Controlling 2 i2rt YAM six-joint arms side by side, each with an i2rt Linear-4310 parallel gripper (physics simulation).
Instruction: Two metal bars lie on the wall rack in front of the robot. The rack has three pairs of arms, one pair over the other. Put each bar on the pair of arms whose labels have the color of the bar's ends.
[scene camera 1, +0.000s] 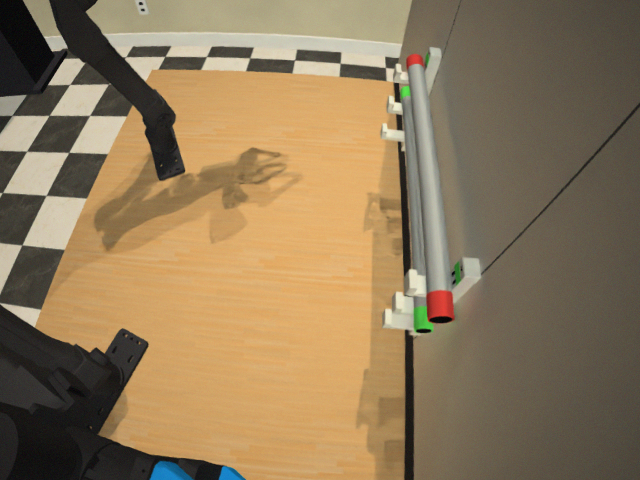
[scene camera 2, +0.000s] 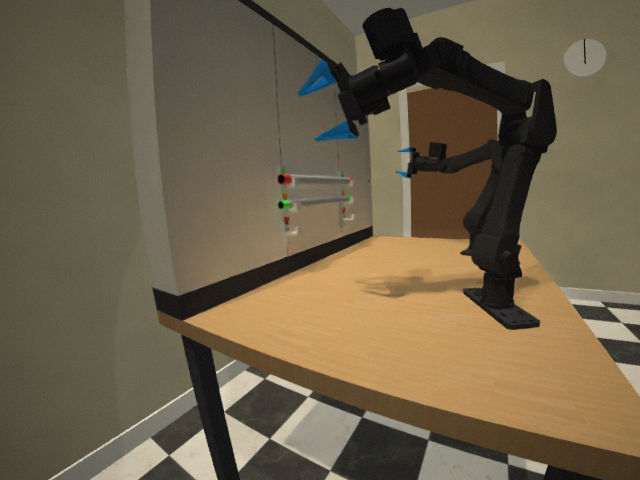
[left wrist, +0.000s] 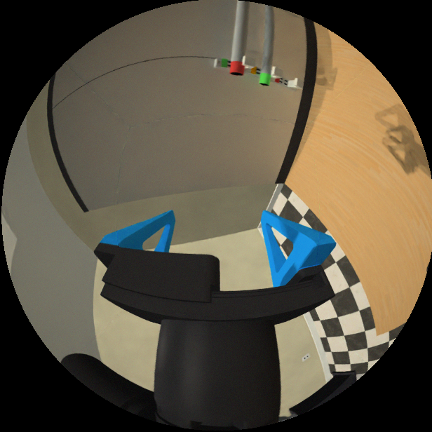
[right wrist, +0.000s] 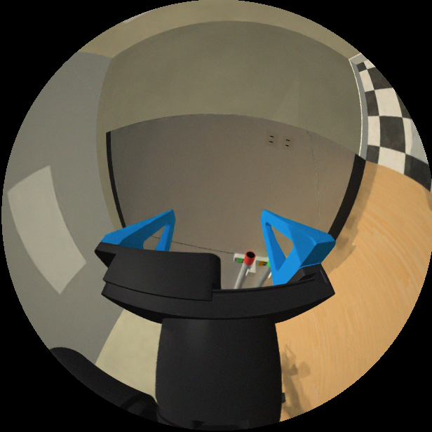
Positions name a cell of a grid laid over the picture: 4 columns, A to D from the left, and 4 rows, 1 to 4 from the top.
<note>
I see my left gripper (scene camera 2: B1), my right gripper (right wrist: C2), a red-ended bar (scene camera 1: C3), a green-ended bar (scene camera 1: C3), a grey wall panel (scene camera 1: D4) and a white rack upright (scene camera 1: C3).
My left gripper shows as well in the left wrist view (left wrist: C2). The grey wall panel is seen too in scene camera 2 (scene camera 2: B1), in the left wrist view (left wrist: B2) and in the right wrist view (right wrist: B2).
</note>
